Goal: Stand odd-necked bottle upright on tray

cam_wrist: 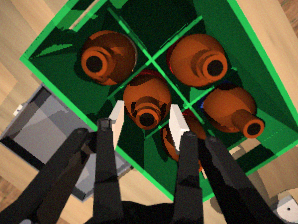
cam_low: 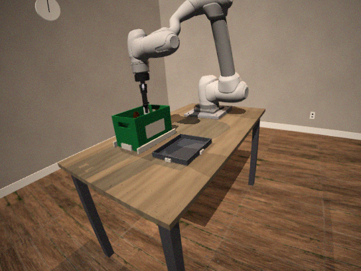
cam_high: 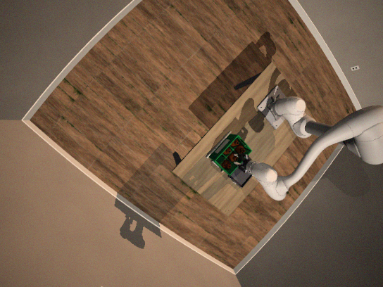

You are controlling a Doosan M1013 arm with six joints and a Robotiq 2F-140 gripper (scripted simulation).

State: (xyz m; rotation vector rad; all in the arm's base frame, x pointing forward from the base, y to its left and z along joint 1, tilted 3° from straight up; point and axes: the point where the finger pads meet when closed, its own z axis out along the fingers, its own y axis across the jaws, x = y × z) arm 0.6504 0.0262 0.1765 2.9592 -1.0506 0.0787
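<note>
My hand is 4 cm to the left of the green crate and 9 cm above it. From my hand the other things lie so: dark grey tray 1 cm behind, 23 cm to the left, 16 cm below.
</note>
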